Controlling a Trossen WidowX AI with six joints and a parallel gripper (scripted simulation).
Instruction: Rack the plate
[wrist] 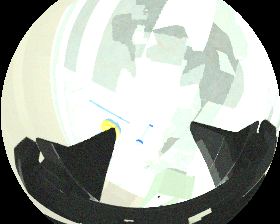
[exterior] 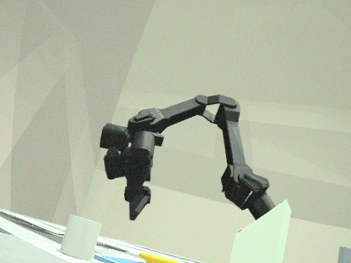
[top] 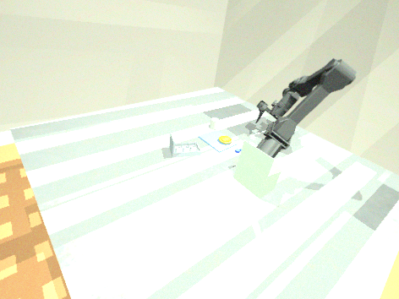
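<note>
Now: gripper tip 14 cm to the right of the yellow plate, 10 cm short of it and 8 cm above it. Also, from my gripper tip: white cylinder: 23 cm ahead, 9 cm to the left, 7 cm below; then blue spoon: 12 cm to the left, 9 cm below, 1 cm ahead; then light blue mat: 16 cm to the left, 13 cm ahead, 9 cm below.
</note>
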